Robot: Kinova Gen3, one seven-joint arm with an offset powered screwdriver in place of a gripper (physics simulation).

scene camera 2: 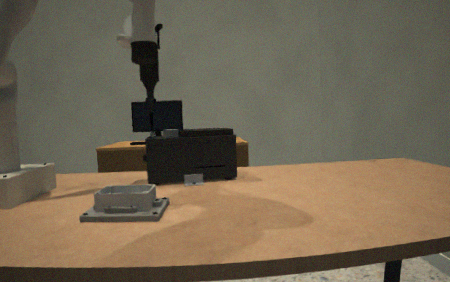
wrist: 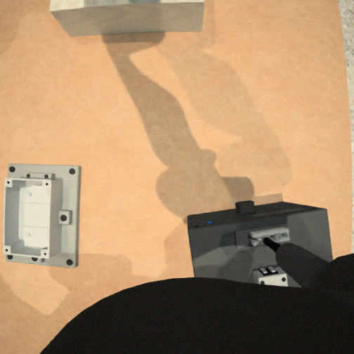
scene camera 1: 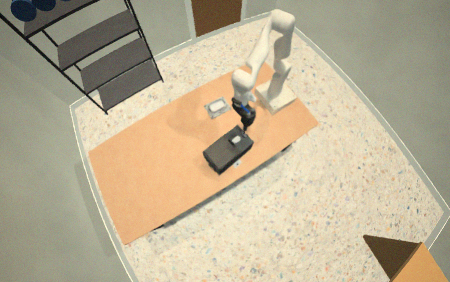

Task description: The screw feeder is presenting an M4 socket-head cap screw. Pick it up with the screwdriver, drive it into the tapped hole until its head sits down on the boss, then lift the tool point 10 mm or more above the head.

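The screw feeder [scene camera 1: 220, 156] [scene camera 2: 192, 159] [wrist: 215, 255] is a dark box on the table. The black screwdriver [scene camera 1: 245, 132] [scene camera 2: 151, 130] [wrist: 266, 241] points down, its tip at the grey presenting block [wrist: 284, 233] on the feeder's top, by the end nearest the robot base. The bit covers that spot, so the M4 screw cannot be made out, nor whether the tip touches or holds it. A light grey open housing [scene camera 2: 125, 201] [wrist: 55, 220] sits on a flat plate [scene camera 1: 223, 114] [scene camera 2: 120, 218] [wrist: 73, 245]. Dark holes show at its corners and on a small side block [wrist: 63, 217]; which is the tapped hole cannot be told.
The robot base [scene camera 1: 284, 103] [scene camera 2: 32, 184] [wrist: 130, 21] stands at one table end. A light block [scene camera 1: 236, 139] [wrist: 274, 279] sits on the feeder near the bit. A small bracket [scene camera 1: 237, 163] [scene camera 2: 193, 180] is beside the feeder. A monitor [scene camera 2: 169, 116] stands behind.
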